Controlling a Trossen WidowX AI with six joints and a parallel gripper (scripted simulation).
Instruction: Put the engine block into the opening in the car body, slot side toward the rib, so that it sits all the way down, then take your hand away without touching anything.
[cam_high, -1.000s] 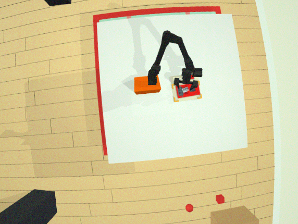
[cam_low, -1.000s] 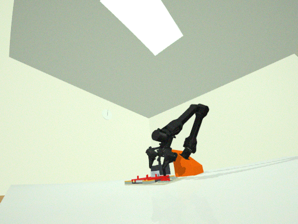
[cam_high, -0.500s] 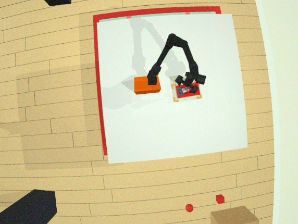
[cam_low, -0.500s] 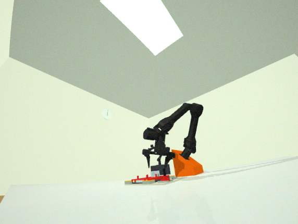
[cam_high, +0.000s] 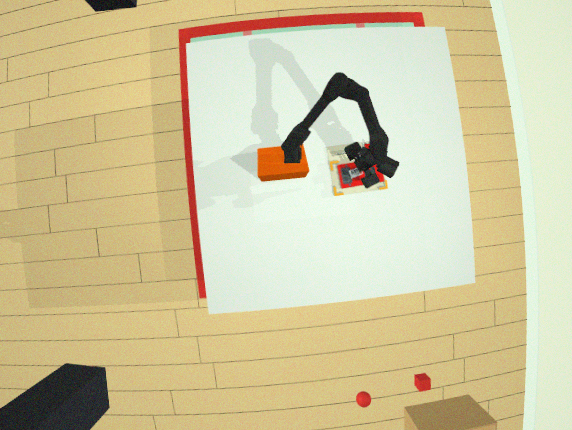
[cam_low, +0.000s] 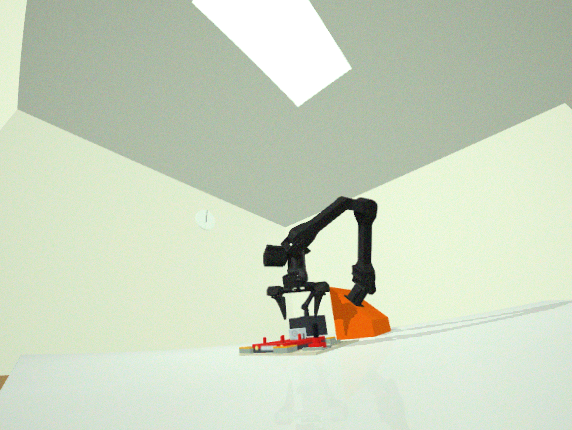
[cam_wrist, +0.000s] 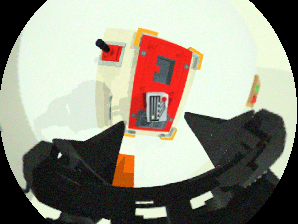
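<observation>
Right now my gripper tip is 4 cm above the engine block and 1 cm short of it.
</observation>
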